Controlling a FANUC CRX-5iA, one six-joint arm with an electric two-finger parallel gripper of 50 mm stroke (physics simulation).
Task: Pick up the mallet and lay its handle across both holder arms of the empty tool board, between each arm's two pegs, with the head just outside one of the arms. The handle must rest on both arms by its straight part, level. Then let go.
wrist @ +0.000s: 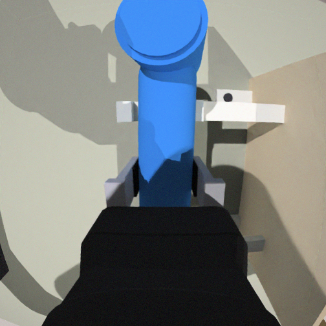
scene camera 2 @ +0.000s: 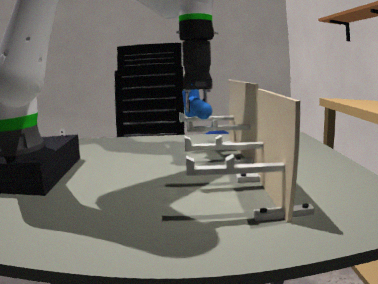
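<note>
The blue mallet [scene camera 2: 202, 109] [wrist: 167, 110] is held by its handle, with the rounded handle end toward the scene camera. Its wide head [wrist: 162, 25] is at the top of the wrist view, beyond the upper holder arm [wrist: 242, 111]. The handle crosses above that arm, with a peg showing left of it. My gripper [scene camera 2: 195, 102] [wrist: 165, 168] is shut on the handle, beside the far tool board [scene camera 2: 242, 112] [wrist: 290, 180]. Another arm [wrist: 255, 244] is partly hidden by the gripper body. Whether the handle touches the arms cannot be told.
A nearer tool board [scene camera 2: 278, 145] with two pegged arms stands closer to the scene camera. A flat blue thing [scene camera 2: 217, 132] shows low behind the arms. The robot base block [scene camera 2: 60, 162] is at the left, a black cabinet [scene camera 2: 149, 90] behind, and a wooden bench [scene camera 2: 352, 106] at the right.
</note>
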